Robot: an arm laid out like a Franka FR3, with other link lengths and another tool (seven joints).
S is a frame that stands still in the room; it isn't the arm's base.
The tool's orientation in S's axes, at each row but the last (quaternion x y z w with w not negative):
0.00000, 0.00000, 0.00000, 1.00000
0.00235, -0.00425, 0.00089, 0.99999
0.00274, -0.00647, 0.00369, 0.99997
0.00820, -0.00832, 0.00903, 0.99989
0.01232, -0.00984, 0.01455, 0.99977
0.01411, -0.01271, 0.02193, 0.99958
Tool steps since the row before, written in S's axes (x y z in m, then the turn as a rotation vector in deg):
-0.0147, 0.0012, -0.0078, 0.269, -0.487, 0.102
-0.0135, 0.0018, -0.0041, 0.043, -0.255, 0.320
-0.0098, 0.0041, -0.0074, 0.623, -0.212, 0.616
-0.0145, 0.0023, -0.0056, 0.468, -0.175, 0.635
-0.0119, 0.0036, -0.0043, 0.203, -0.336, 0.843
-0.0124, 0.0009, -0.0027, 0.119, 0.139, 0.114
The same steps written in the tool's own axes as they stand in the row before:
-0.0147, 0.0012, -0.0078, 0.269, -0.487, 0.102
-0.0135, 0.0018, -0.0040, 0.045, -0.254, 0.321
-0.0099, 0.0041, -0.0073, 0.629, -0.213, 0.609
-0.0145, 0.0025, -0.0054, 0.475, -0.173, 0.630
-0.0119, 0.0038, -0.0042, 0.210, -0.321, 0.847
-0.0124, 0.0014, -0.0024, 0.128, 0.137, 0.107

